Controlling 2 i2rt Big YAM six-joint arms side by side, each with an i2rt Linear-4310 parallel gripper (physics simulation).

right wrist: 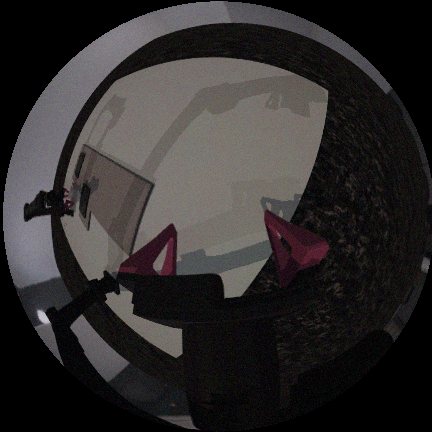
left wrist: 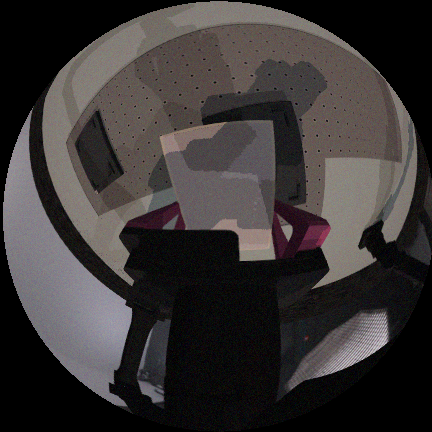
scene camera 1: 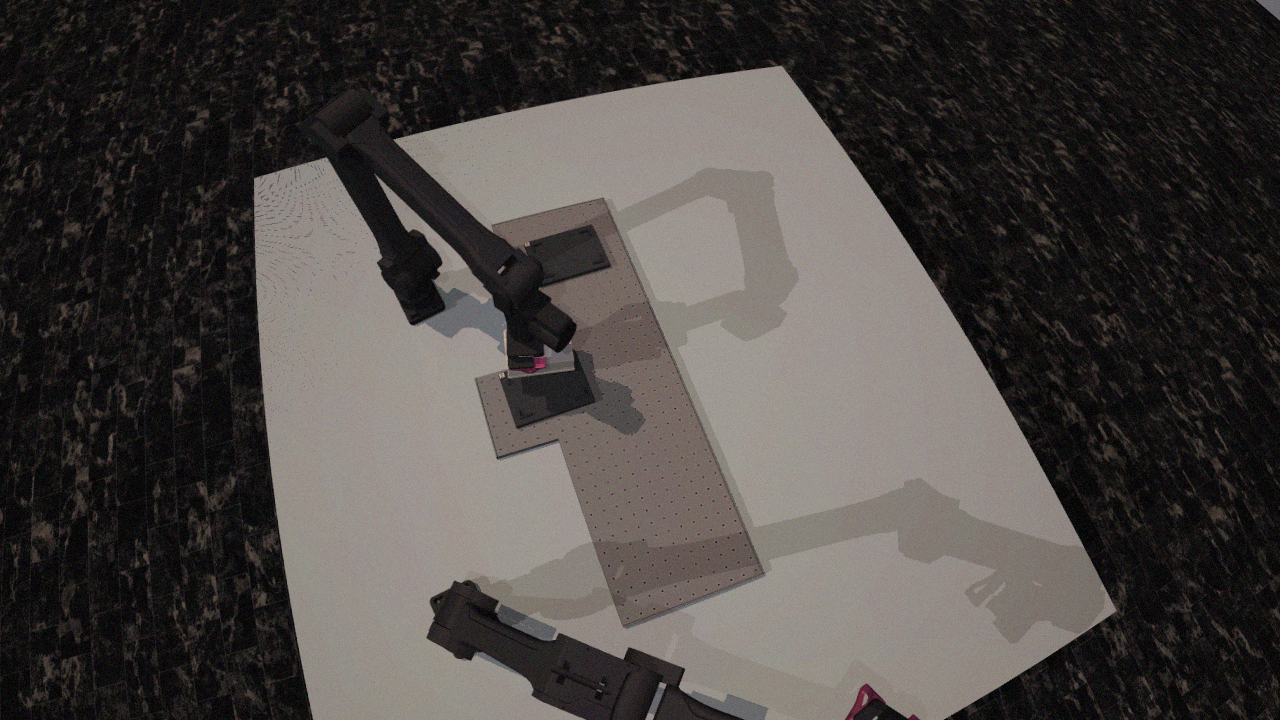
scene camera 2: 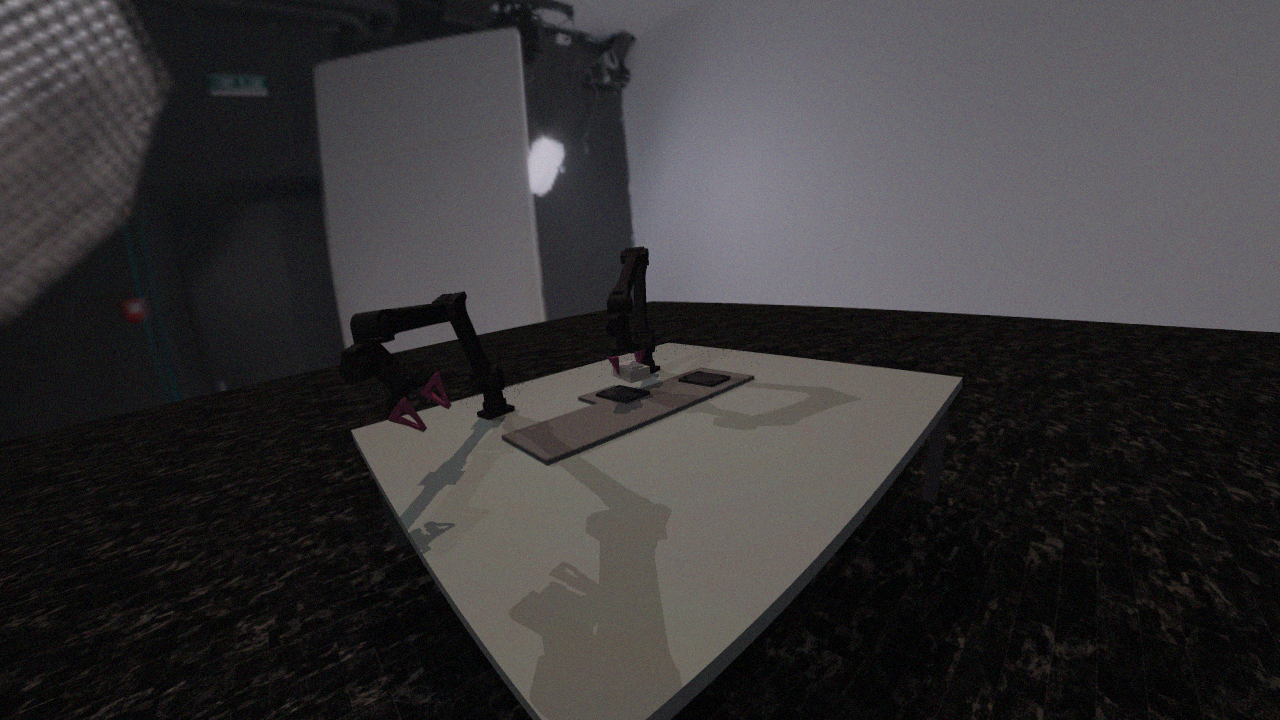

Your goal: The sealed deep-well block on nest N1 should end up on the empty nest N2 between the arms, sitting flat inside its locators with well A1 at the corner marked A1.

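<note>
The pale sealed block (scene camera 1: pixel 561 359) (scene camera 2: pixel 633 371) (left wrist: pixel 220 175) hangs between the pink fingers of my left gripper (scene camera 1: pixel 537 362) (scene camera 2: pixel 628 362) (left wrist: pixel 227 201), which is shut on it. The block is above the table, apart from the dark nest N2 (scene camera 1: pixel 550 399) (scene camera 2: pixel 623 393) (left wrist: pixel 291 150) (right wrist: pixel 85 199), and overlaps its edge in scene camera 1 and the left wrist view. Nest N1 (scene camera 1: pixel 574 255) (scene camera 2: pixel 704 378) (left wrist: pixel 97 152) is empty. Well A1 and the A1 mark cannot be read. My right gripper (scene camera 2: pixel 435 417) (right wrist: pixel 218 221) is open and empty, far from both nests.
Both nests are on the perforated brown board (scene camera 1: pixel 662 474) (scene camera 2: pixel 572 434) (left wrist: pixel 350 125) (right wrist: pixel 117 200), which lies on the white table (scene camera 1: pixel 850 385) (scene camera 2: pixel 760 483) (right wrist: pixel 225 150). The left forearm passes over the board near N1. Arm shadows cross the board and table.
</note>
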